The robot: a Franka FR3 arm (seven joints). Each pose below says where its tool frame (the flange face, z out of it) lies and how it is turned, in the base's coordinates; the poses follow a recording.
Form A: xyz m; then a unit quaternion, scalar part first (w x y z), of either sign.
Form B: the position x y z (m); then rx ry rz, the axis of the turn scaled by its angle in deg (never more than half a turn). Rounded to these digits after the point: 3 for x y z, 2 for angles.
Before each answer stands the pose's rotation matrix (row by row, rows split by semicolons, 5 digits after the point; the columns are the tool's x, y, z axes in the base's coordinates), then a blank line. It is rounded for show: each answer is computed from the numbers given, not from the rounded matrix.
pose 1, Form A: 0.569, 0.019, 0.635, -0.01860, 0.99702, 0.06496, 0.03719
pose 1, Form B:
0.98879 0.13092 0.07174; 0.12815 -0.99087 0.04192; 0.07658 -0.03226 -0.99654

0.569, 0.019, 0.635, -177.37, -11.56, -6.62
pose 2, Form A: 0.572, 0.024, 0.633, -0.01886, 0.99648, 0.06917, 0.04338
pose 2, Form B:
0.98667 0.13949 0.08385; 0.13622 -0.98972 0.04359; 0.08906 -0.03159 -0.99552

0.572, 0.024, 0.633, -177.24, -12.30, -7.72
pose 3, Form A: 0.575, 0.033, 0.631, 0.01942, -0.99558, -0.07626, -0.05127
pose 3, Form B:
0.98311 0.15384 0.09912; 0.14985 -0.98761 0.04649; 0.10505 -0.03085 -0.99399

0.575, 0.033, 0.631, -177.02, -13.56, -9.12
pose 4, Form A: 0.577, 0.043, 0.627, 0.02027, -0.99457, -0.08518, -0.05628
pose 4, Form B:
0.97915 0.17172 0.10850; 0.16715 -0.98467 0.04991; 0.11540 -0.03073 -0.99284

0.577, 0.043, 0.627, -176.75, -15.14, -10.00
